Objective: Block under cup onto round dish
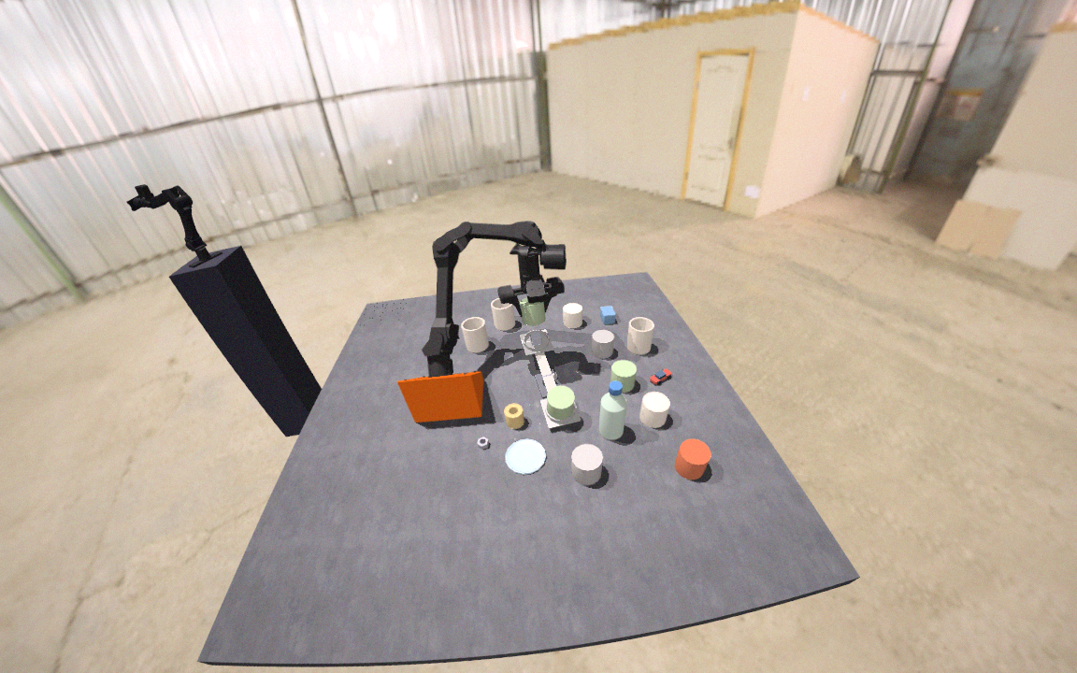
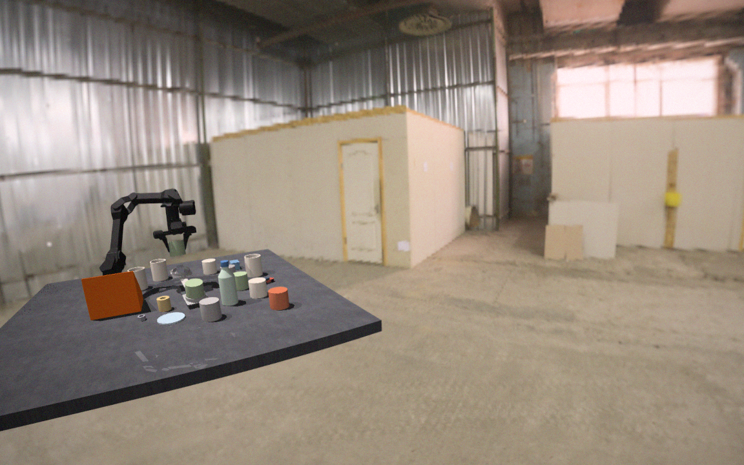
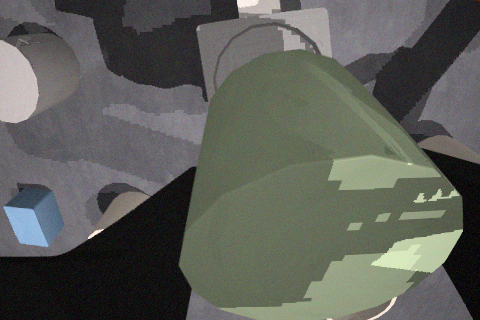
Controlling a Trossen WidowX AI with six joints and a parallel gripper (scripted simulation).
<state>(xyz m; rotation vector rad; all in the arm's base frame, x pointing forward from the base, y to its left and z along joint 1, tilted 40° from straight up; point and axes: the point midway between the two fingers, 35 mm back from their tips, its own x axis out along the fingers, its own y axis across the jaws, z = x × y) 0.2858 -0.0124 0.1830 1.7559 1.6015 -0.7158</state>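
Now: the grey block 1 cm to the right of my gripper tip and 8 cm below it. From my gripper tip the other things lie so: blue cube (30 cm ahead, 13 cm to the left, 15 cm below); then yellow spool (12 cm behind, 25 cm to the right, 15 cm below); then round pale blue dish (11 cm behind, 37 cm to the right, 17 cm below).
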